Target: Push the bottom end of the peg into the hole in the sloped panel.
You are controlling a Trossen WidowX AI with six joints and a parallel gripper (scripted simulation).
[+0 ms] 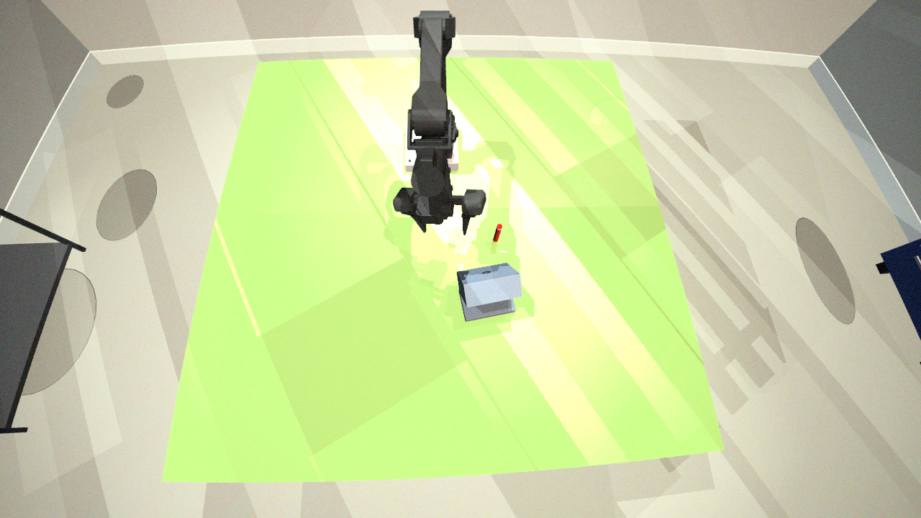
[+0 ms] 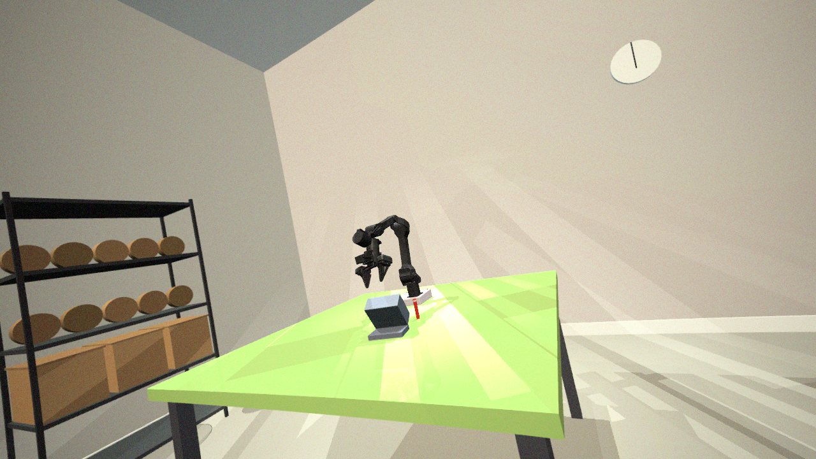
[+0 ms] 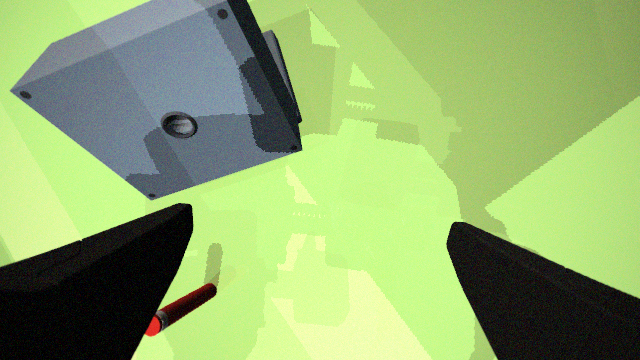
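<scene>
The red peg is 80 mm behind my gripper tip, 130 mm to the left of it and 110 mm below it. The rest, counted from my gripper tip: grey sloped panel block: 70 mm ahead, 110 mm to the left, 90 mm below.
</scene>
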